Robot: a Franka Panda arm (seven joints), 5 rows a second.
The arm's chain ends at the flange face. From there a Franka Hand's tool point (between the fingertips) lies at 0.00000 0.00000 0.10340 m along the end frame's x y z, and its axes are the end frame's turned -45 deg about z.
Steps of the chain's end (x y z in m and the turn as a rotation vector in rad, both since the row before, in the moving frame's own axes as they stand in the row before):
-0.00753, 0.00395, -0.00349, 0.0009, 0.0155, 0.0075
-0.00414, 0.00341, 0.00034, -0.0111, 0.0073, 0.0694
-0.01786, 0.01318, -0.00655, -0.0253, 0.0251, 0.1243
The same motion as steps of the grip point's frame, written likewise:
-0.00692, -0.00146, -0.00350, -0.0103, 0.0116, 0.0075
-0.00566, 0.00082, 0.00033, -0.0130, -0.0027, 0.0694
-0.02219, 0.00036, -0.00662, -0.0356, -0.0001, 0.1243

